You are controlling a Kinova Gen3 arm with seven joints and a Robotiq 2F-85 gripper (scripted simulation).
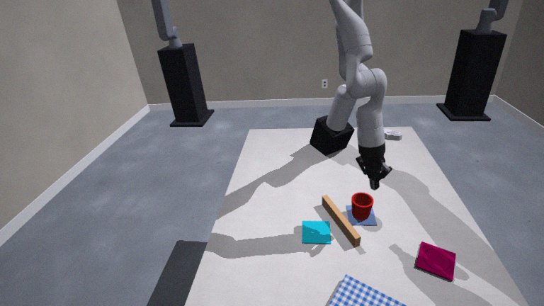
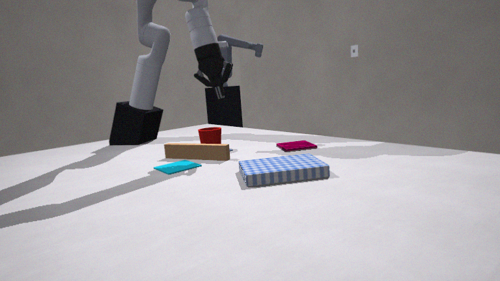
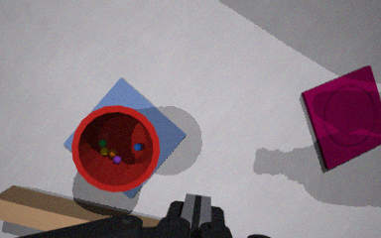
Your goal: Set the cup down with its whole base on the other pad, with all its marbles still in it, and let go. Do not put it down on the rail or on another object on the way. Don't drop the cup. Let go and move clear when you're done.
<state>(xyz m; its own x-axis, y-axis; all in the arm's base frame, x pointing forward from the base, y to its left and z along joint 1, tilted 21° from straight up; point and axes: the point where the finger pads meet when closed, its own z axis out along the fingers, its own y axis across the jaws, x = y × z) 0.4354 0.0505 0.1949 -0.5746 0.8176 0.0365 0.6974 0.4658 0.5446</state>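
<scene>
My gripper is now 5 cm past the red cup, 2 cm to the left of it and 17 cm above it. The rest, counted from my hand: magenta flat box (13 cm ahead, 18 cm to the left, 18 cm below); wooden rail (10 cm to the right, 18 cm below); cyan pad (4 cm ahead, 18 cm to the right, 20 cm below).
</scene>
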